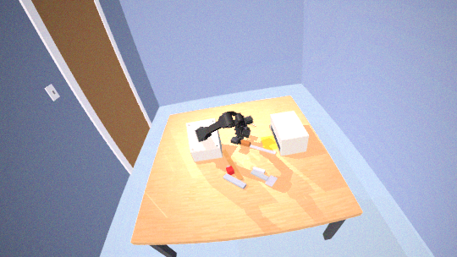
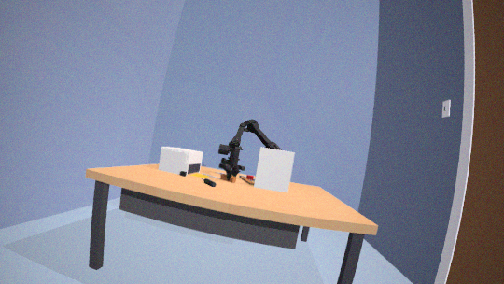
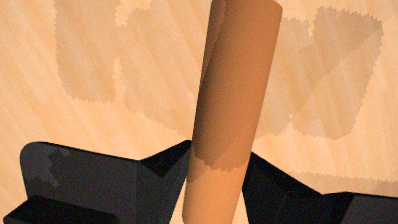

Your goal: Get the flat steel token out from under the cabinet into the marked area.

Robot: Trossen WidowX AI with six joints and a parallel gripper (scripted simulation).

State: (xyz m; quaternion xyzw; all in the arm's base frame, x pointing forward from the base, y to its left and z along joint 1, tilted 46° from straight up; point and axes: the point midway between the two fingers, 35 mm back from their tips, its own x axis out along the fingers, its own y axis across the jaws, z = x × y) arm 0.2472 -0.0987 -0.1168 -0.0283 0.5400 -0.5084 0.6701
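Now: gripper tip 180 mm to the left of the wooden stick and 110 mm past it. The rest, counted from my gripper tip: grey bar: 330 mm to the right, 120 mm behind; red cube: 250 mm to the right, 130 mm behind, 10 mm above; black-handled tool: 220 mm to the left, 120 mm ahead.
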